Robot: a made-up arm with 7 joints.
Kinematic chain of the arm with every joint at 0, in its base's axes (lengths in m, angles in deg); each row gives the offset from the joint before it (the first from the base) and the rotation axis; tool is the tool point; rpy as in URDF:
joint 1: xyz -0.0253 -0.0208 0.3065 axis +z
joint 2: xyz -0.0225 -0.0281 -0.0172 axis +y
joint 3: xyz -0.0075 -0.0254 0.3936 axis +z
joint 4: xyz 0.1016 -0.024 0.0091 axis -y
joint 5: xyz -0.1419 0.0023 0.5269 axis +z
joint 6: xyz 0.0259 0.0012 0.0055 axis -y
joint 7: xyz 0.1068 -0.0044 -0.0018 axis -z
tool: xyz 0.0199 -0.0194 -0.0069 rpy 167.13 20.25 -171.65
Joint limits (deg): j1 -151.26..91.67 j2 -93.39..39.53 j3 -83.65..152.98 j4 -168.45..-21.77 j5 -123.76..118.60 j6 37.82..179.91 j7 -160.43..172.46
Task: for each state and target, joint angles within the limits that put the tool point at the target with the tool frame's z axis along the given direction. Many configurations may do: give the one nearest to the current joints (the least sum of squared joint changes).
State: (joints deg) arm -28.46 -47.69 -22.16 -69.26 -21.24 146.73 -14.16
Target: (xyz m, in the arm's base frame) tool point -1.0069 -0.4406 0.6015 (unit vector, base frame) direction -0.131 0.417 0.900
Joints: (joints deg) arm 16.82 -93.04 -4.64 -38.44 8.99 116.94 -34.28
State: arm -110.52 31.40 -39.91 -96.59 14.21 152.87 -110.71
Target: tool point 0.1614 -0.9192 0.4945 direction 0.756 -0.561 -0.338
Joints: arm -70.72 39.53 2.12 -75.76 49.26 170.60 -80.49
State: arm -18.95 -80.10 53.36 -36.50 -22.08 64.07 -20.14
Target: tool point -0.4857 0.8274 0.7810 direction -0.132 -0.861 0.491
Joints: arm -63.04 -85.27 20.61 -37.75 -67.15 58.36 -20.78
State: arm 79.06 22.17 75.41 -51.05 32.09 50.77 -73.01
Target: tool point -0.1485 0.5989 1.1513 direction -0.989 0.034 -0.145
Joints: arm 83.17 24.43 53.12 -31.93 14.11 106.01 -45.54
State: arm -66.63 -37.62 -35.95 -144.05 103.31 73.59 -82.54
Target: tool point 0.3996 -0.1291 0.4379 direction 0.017 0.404 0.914
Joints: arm -13.04 -37.27 -2.84 -164.83 118.60 56.80 -69.20
